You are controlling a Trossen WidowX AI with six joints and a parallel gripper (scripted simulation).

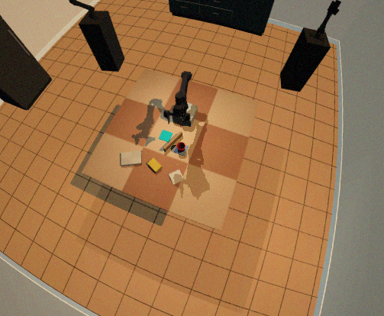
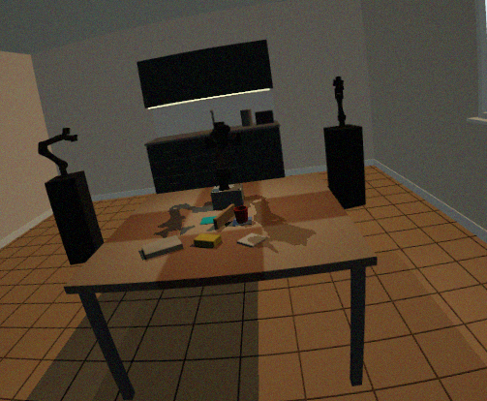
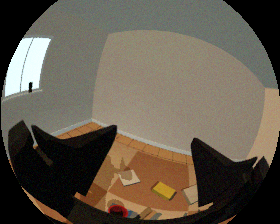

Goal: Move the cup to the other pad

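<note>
My gripper tip is now 390 mm above the red cup and 20 mm to the right of it. Round my gripper tip: pale blue pad: 440 mm below, 30 mm to the left; teal pad: 440 mm below, 140 mm to the right, 110 mm behind; wooden bar: 410 mm below, 60 mm to the right, 60 mm behind.
</note>
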